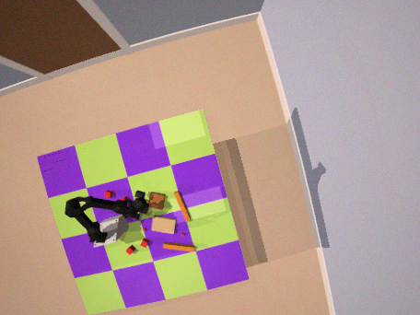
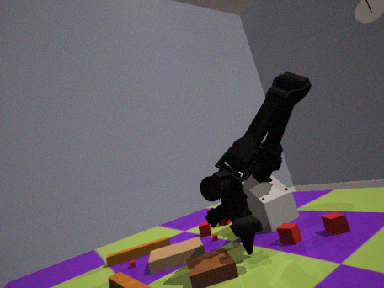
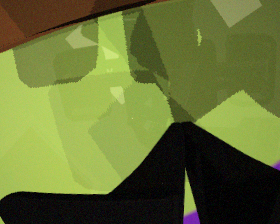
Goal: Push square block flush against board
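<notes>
Now: the brown square block 11 cm ahead of my gripper tip, 1 cm to the right of it and 1 cm above it. Round my gripper tip: tan block (19 cm to the right, 13 cm ahead, 1 cm above).
</notes>
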